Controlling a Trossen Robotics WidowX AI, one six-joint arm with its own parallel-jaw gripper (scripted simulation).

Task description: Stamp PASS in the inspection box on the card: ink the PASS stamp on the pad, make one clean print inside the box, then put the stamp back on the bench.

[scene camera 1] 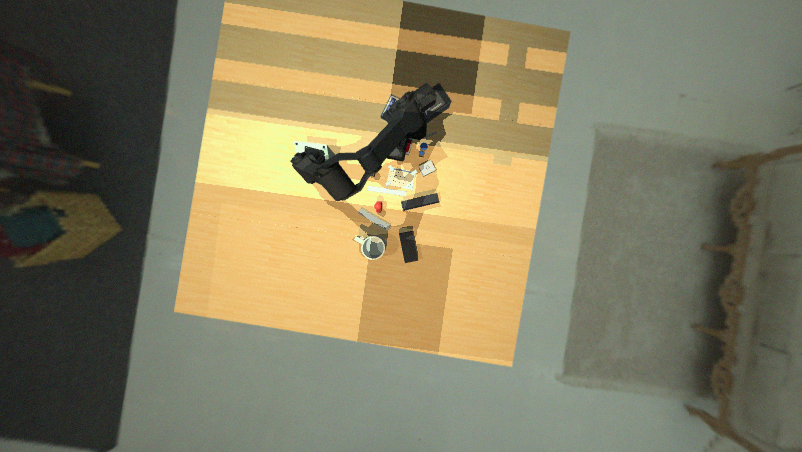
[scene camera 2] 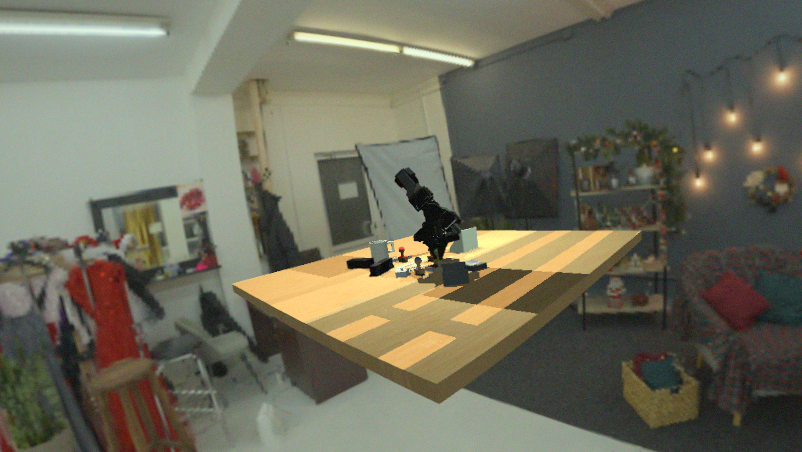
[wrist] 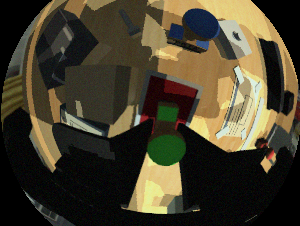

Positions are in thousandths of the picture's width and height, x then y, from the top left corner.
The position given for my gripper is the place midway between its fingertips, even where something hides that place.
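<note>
There's a green-knobbed PASS stamp (wrist: 555, 648) here, plus a blue stamp (wrist: 658, 139), and I can see a white card (wrist: 822, 405) and a dark box (wrist: 222, 188) as well. As for me, scene camera 2 has my gripper (scene camera 2: 547, 574), and you'd also find my gripper (wrist: 552, 555) in the wrist view.
</note>
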